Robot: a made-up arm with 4 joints.
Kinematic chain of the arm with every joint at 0, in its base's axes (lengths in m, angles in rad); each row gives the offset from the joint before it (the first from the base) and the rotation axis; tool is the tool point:
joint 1: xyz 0 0 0.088 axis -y
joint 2: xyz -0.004 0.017 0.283 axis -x
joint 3: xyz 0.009 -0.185 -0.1 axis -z
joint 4: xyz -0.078 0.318 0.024 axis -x
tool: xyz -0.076 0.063 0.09
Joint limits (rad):
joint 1: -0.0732..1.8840
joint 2: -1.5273..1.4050
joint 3: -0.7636..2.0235
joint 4: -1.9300..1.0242
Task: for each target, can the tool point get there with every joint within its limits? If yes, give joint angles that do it. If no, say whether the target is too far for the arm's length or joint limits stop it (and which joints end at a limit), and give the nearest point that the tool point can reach.
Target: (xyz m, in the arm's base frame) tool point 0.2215 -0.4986 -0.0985
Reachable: no: joint limits stop it (at a limit: joint 1, joint 3, joint 4) | nearest point 0.4644 -0.1693 0.1737 | short by 0.491 m
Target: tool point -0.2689 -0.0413 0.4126
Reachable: yes | joints 1.3512 0.8670 1.7569 -1.5599
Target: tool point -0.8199 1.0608 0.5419
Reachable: no: too far | nearest point -0.3787 0.2560 0.2976 | short by 0.950 m
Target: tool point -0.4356 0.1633 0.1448
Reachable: yes | joints 1.2943 -0.7042 0.2208 -0.1189
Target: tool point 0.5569 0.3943 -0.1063
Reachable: no: joint limits stop it (at a limit: joint 1, joint 2, joint 3, joint 4) | nearest point 0.4591 0.0898 0.1005 | short by 0.381 m
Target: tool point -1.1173 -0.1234 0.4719
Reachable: no: too far | nearest point -0.6186 -0.0870 0.3677 | short by 0.511 m
